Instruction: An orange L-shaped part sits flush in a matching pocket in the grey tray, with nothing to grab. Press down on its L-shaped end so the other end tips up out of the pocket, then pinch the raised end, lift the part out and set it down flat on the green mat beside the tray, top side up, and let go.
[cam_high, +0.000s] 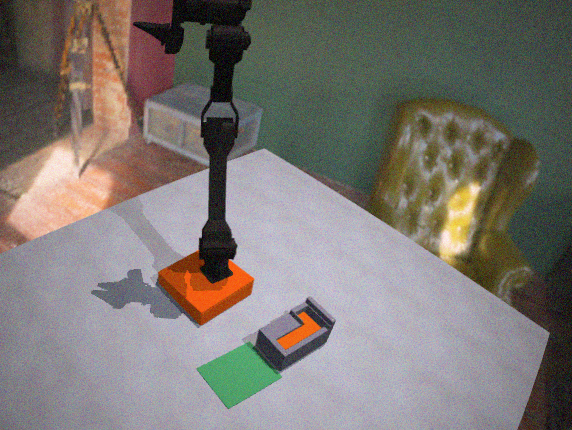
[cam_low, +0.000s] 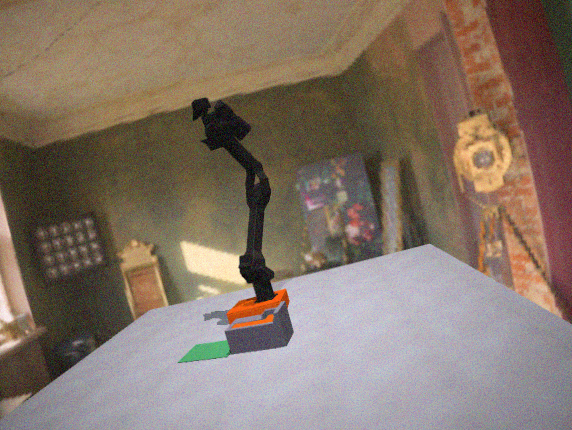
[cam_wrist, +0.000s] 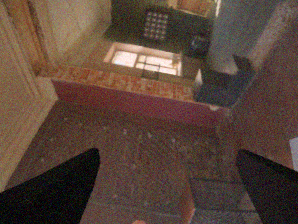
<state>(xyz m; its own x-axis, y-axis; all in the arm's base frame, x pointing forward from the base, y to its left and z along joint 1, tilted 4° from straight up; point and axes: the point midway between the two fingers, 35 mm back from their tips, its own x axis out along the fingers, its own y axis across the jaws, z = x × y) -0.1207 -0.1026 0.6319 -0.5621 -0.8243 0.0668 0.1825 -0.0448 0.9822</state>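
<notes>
The orange L-shaped part is 420 mm ahead of my gripper tip, 220 mm to the left of it and 620 mm below it. Also, from my gripper tip: green mat 430 mm ahead, 60 mm to the left, 680 mm below.
</notes>
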